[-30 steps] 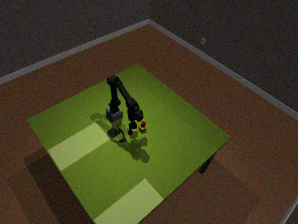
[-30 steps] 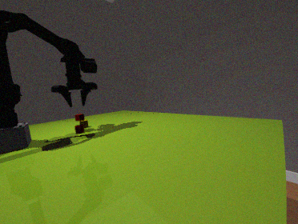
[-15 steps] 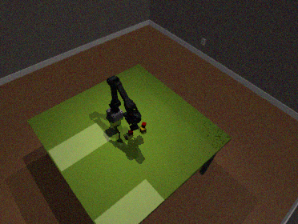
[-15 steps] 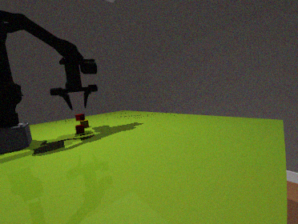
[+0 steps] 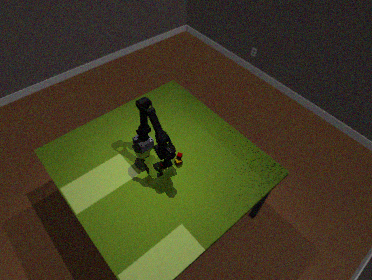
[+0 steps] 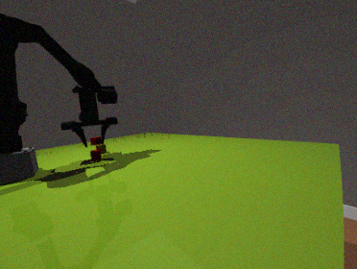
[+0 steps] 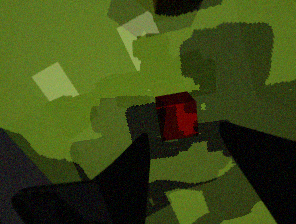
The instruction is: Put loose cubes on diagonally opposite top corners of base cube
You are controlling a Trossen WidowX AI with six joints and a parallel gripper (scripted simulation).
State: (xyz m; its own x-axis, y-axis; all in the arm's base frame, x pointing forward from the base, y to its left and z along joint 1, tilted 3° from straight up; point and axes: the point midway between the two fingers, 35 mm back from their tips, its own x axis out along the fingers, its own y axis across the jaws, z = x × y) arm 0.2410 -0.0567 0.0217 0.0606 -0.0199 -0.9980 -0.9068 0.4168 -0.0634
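The red cube lies 3 cm below my gripper tip. The rest, counted from my gripper tip: yellow base cube: 9 cm to the left, 6 cm ahead, 3 cm below.
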